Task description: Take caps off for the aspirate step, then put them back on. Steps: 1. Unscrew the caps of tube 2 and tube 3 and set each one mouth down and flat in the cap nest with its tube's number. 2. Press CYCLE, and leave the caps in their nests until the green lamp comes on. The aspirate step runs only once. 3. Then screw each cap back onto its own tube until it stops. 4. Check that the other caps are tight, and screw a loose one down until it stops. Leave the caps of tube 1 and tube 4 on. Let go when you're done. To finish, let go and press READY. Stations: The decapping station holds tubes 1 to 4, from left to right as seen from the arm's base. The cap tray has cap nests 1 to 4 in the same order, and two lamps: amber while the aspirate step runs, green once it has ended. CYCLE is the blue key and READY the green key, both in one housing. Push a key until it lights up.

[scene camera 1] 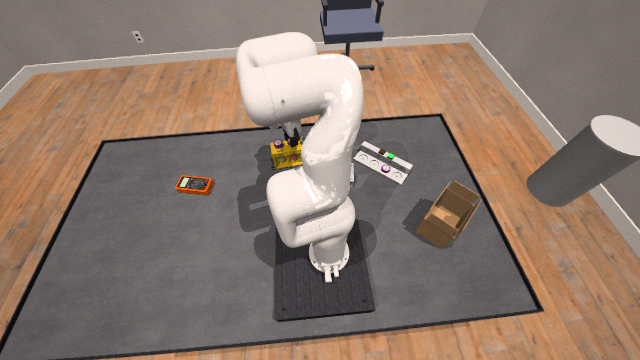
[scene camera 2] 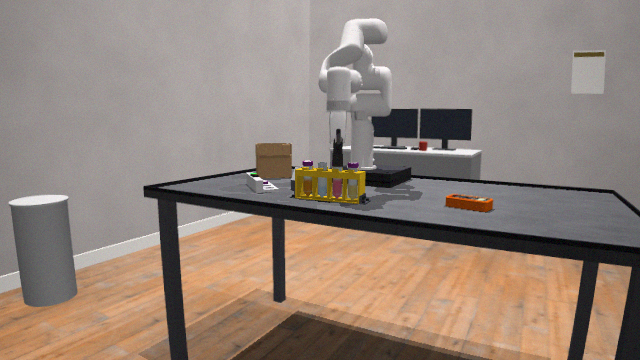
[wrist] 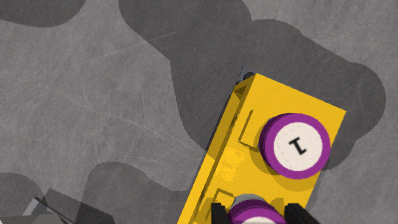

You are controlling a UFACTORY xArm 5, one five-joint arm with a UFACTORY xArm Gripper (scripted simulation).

Labels:
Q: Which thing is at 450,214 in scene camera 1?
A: A cardboard box.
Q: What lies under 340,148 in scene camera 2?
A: The gripper.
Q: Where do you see a cardboard box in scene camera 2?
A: At 275,161

